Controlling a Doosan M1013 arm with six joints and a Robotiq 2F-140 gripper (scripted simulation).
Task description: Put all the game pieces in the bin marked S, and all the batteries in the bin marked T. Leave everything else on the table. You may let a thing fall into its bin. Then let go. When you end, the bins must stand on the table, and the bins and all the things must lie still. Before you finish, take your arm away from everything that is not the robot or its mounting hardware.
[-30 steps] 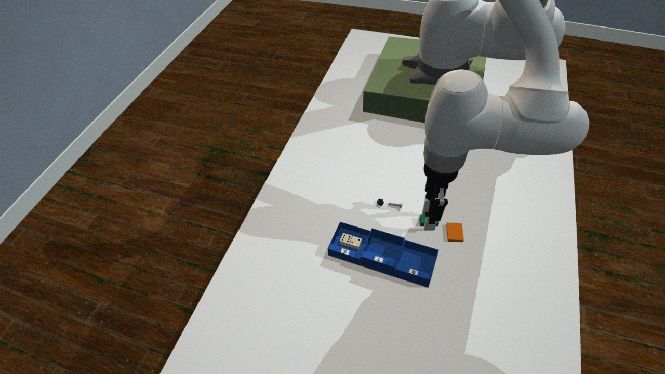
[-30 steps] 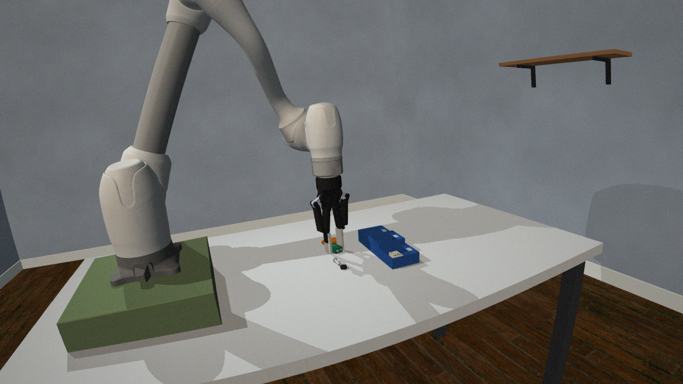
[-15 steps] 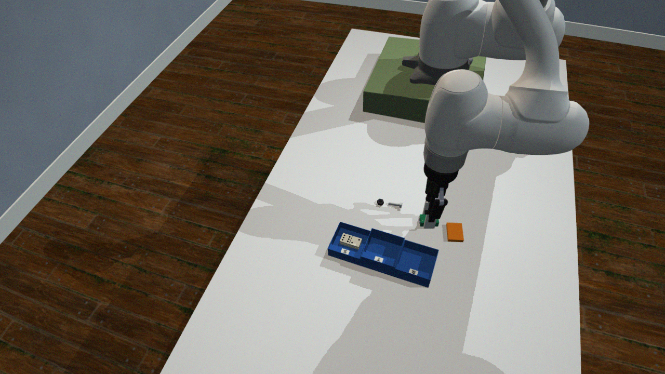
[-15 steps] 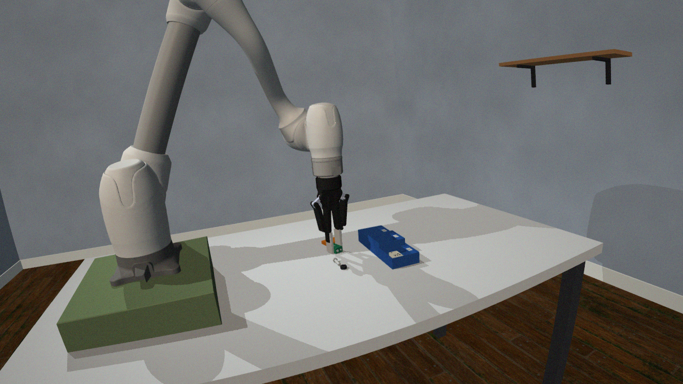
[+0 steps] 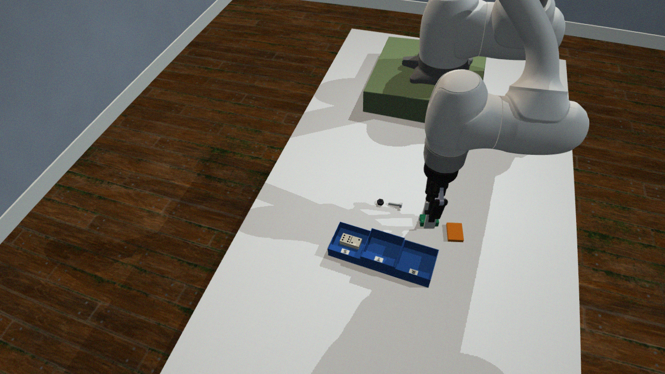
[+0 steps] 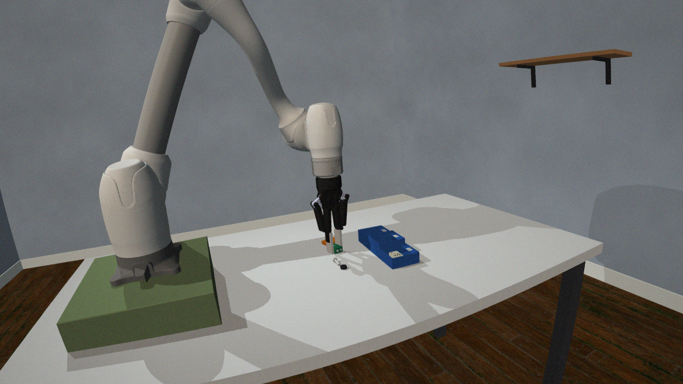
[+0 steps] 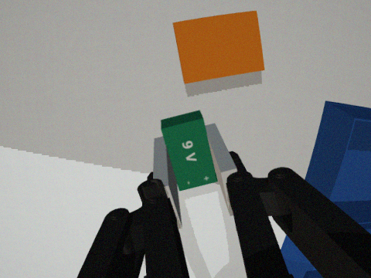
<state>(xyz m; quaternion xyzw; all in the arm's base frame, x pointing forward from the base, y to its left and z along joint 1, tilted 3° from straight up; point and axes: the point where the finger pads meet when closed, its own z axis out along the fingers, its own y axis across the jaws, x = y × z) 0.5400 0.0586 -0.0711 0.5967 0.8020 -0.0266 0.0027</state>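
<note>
Now: the blue three-compartment bin 13 cm ahead of my hand, 9 cm to the right of it and 1 cm below it. Also, from my hand: grey bolt (3 cm behind, 9 cm to the right, 3 cm below); green 9 V battery (1 cm to the right, 3 cm below); orange block (1 cm ahead, 7 cm to the left, 3 cm below).
</note>
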